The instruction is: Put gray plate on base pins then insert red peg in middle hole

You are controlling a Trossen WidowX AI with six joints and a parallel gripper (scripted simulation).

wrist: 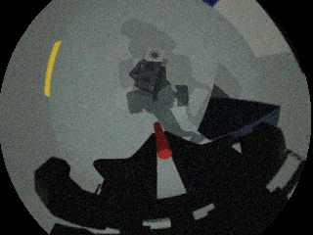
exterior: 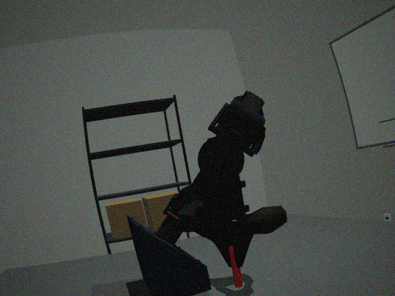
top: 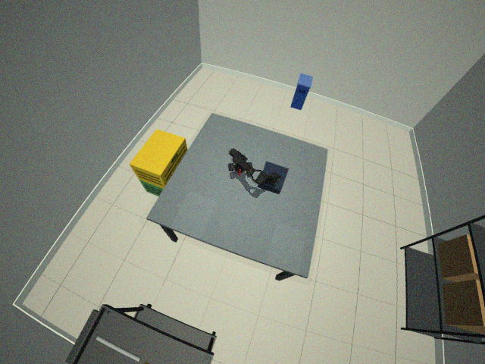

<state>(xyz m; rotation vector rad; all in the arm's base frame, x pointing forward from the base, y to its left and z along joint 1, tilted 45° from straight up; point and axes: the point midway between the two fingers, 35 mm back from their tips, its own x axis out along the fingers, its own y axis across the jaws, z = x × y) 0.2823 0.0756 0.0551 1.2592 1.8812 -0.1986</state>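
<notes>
Now: gripper tip 10 cm to the left of the gray plate, 7 cm above it and 6 cm short of it. The rest, counted from my gripper tip: gray base (11 cm below, 10 cm to the right, 6 cm ahead); then red peg (right at my gripper tip).
</notes>
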